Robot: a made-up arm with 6 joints. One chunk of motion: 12 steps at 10 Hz.
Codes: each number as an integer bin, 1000 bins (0 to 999) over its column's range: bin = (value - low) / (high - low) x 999, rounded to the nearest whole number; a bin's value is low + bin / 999 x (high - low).
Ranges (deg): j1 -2..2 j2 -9..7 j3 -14..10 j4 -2..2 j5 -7..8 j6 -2..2
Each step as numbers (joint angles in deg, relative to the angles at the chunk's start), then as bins.
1 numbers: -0.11 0.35 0.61 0.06 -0.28 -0.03
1 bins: 472 584 608 514 448 492
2 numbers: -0.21 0.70 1.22 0.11 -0.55 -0.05
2 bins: 447 606 634 527 430 487
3 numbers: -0.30 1.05 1.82 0.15 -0.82 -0.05
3 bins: 425 627 659 537 412 487
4 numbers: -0.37 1.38 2.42 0.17 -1.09 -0.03
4 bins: 407 648 683 542 394 492
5 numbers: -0.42 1.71 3.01 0.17 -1.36 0.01
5 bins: 395 669 708 542 376 502
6 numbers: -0.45 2.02 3.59 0.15 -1.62 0.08
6 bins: 387 688 732 537 358 519
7 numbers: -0.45 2.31 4.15 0.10 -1.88 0.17
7 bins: 387 706 755 524 341 542
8 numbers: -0.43 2.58 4.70 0.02 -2.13 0.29
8 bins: 392 723 778 504 324 572
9 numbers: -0.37 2.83 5.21 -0.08 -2.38 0.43
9 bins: 407 739 800 480 308 607
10 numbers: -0.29 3.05 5.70 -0.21 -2.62 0.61
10 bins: 427 752 820 447 292 652
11 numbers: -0.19 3.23 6.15 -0.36 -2.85 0.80
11 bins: 452 764 839 410 276 699
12 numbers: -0.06 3.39 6.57 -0.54 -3.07 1.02
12 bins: 485 774 856 365 262 754
